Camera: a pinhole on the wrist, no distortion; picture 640 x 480 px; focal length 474.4 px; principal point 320.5 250.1 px. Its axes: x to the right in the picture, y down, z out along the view. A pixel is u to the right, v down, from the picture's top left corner.
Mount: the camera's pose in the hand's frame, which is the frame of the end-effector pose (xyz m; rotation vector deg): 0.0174 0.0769 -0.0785 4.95 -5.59 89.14
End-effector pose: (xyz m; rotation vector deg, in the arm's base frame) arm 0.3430 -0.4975 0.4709 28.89 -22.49 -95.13
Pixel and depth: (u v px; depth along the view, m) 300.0 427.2 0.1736
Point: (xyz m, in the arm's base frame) 0.3407 -0.4593 0.5804
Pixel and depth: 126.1 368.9 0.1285
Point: 0.3303 -0.4840 0.5139
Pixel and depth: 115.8 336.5 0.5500
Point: -0.0679 -0.3883 0.7345
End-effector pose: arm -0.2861 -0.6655 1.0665 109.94 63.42 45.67
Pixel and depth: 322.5 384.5 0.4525
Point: -0.0259 -0.8900 0.8853
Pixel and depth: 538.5 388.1 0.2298
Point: -0.1130 -0.8108 1.1094
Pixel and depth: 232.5 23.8 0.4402
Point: 0.0666 -0.5543 0.8687
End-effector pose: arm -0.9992 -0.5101 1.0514 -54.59 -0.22 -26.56
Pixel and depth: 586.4 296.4 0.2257
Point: -0.9042 -0.2961 1.0063
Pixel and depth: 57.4 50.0 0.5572
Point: -0.8062 -0.4033 1.5933
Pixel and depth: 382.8 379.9 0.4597
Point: -0.9911 -0.1247 1.1879
